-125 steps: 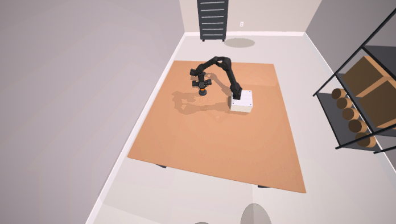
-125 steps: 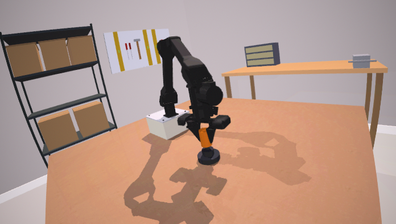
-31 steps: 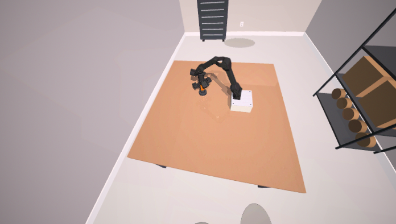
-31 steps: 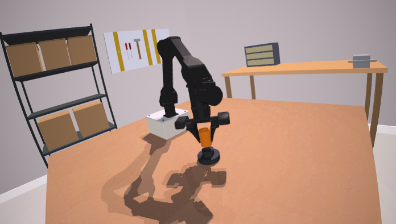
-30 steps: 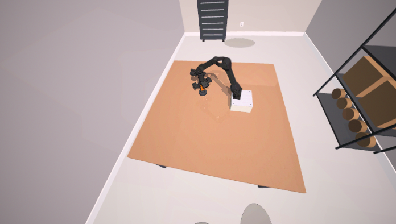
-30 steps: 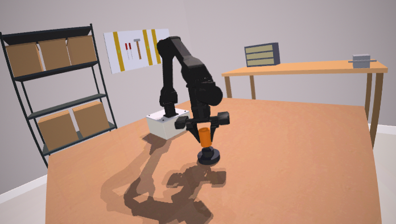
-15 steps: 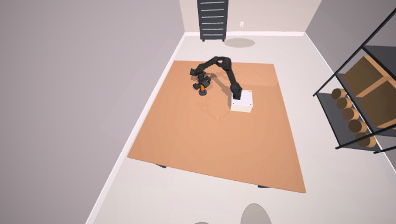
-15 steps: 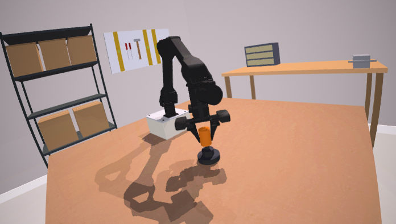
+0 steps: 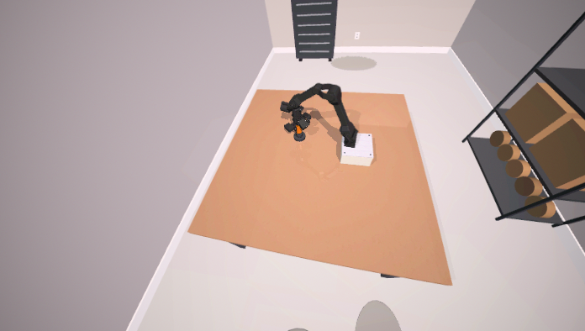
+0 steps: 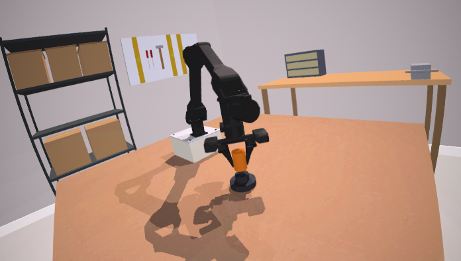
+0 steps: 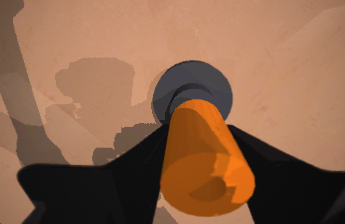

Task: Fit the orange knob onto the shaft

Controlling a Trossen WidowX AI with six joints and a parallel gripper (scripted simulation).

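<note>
Now: the orange knob 20 mm above my gripper tip. Round my gripper tip: dark round pedestal (40 mm below).
</note>
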